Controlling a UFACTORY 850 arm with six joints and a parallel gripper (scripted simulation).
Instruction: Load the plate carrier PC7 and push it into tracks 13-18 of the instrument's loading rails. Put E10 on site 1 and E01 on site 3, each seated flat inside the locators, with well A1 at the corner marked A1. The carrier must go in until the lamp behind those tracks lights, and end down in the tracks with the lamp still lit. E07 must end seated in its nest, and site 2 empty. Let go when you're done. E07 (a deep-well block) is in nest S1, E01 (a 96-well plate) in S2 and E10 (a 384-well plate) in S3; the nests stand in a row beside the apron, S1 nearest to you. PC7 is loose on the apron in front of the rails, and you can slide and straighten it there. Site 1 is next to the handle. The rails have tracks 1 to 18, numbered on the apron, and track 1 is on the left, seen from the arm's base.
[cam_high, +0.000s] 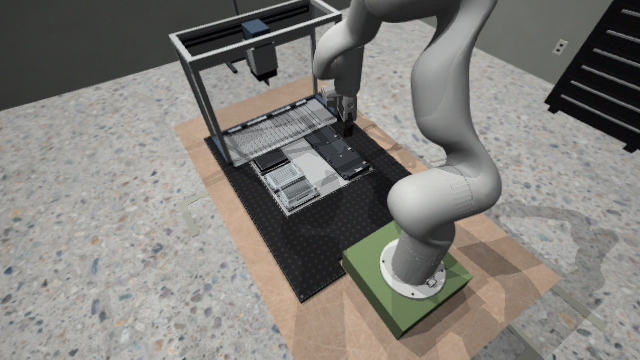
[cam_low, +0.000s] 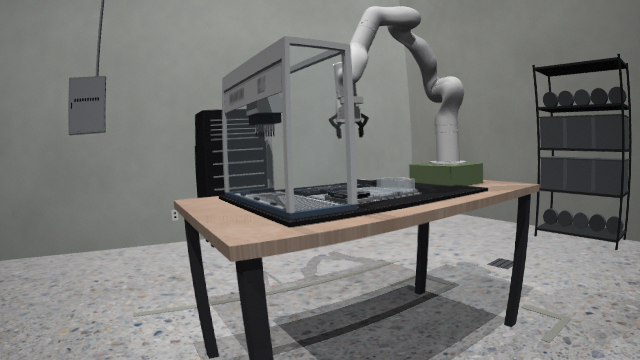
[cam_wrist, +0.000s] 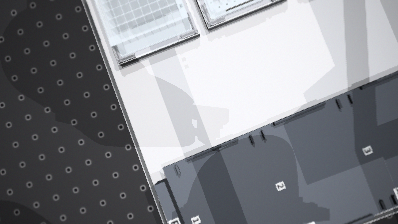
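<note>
My hand is 9 cm short of the 96-well plate E01, 24 cm to the right of it and 20 cm above it. From my hand the other things lie so: nest S2 (9 cm ahead, 24 cm to the left, 21 cm below); then deep-well block E07 (2 cm behind, 24 cm to the left, 19 cm below); then dark plate carrier PC7 (9 cm ahead, 2 cm to the right, 20 cm below).
</note>
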